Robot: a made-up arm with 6 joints. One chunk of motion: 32 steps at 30 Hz.
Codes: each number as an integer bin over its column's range. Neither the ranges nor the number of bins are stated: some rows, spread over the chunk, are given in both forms.
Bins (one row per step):
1: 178 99 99 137 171 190
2: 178 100 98 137 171 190
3: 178 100 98 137 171 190
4: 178 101 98 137 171 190
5: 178 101 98 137 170 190
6: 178 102 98 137 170 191
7: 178 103 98 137 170 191
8: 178 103 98 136 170 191
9: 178 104 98 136 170 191
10: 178 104 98 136 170 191
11: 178 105 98 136 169 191
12: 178 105 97 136 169 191
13: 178 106 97 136 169 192
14: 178 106 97 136 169 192
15: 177 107 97 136 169 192
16: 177 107 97 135 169 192
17: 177 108 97 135 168 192
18: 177 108 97 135 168 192
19: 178 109 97 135 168 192
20: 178 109 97 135 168 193
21: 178 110 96 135 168 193
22: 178 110 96 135 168 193
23: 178 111 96 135 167 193
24: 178 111 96 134 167 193
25: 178 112 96 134 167 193
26: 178 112 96 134 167 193
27: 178 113 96 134 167 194
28: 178 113 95 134 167 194
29: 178 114 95 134 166 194
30: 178 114 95 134 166 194
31: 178 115 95 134 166 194
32: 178 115 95 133 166 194
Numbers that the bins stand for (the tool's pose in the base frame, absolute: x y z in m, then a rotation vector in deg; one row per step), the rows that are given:
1: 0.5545 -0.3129 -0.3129 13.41 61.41 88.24
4: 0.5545 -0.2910 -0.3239 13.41 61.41 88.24
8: 0.5545 -0.2690 -0.3239 12.00 60.00 89.65
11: 0.5545 -0.2471 -0.3239 12.00 58.59 89.65
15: 0.5435 -0.2251 -0.3349 12.00 58.59 91.06
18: 0.5435 -0.2141 -0.3349 10.59 57.18 91.06
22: 0.5545 -0.1922 -0.3459 10.59 57.18 92.47
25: 0.5545 -0.1702 -0.3459 9.18 55.76 92.47
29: 0.5545 -0.1482 -0.3569 9.18 54.35 93.88
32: 0.5545 -0.1373 -0.3569 7.76 54.35 93.88
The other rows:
2: 0.5545 -0.3020 -0.3239 13.41 61.41 88.24
3: 0.5545 -0.3020 -0.3239 13.41 61.41 88.24
5: 0.5545 -0.2910 -0.3239 13.41 60.00 88.24
6: 0.5545 -0.2800 -0.3239 13.41 60.00 89.65
7: 0.5545 -0.2690 -0.3239 13.41 60.00 89.65
9: 0.5545 -0.2580 -0.3239 12.00 60.00 89.65
10: 0.5545 -0.2580 -0.3239 12.00 60.00 89.65
12: 0.5545 -0.2471 -0.3349 12.00 58.59 89.65
13: 0.5545 -0.2361 -0.3349 12.00 58.59 91.06
14: 0.5545 -0.2361 -0.3349 12.00 58.59 91.06
16: 0.5435 -0.2251 -0.3349 10.59 58.59 91.06
17: 0.5435 -0.2141 -0.3349 10.59 57.18 91.06
19: 0.5545 -0.2031 -0.3349 10.59 57.18 91.06
20: 0.5545 -0.2031 -0.3349 10.59 57.18 92.47
21: 0.5545 -0.1922 -0.3459 10.59 57.18 92.47
23: 0.5545 -0.1812 -0.3459 10.59 55.76 92.47
24: 0.5545 -0.1812 -0.3459 9.18 55.76 92.47
26: 0.5545 -0.1702 -0.3459 9.18 55.76 92.47
27: 0.5545 -0.1592 -0.3459 9.18 55.76 93.88
28: 0.5545 -0.1592 -0.3569 9.18 55.76 93.88
30: 0.5545 -0.1482 -0.3569 9.18 54.35 93.88
31: 0.5545 -0.1373 -0.3569 9.18 54.35 93.88

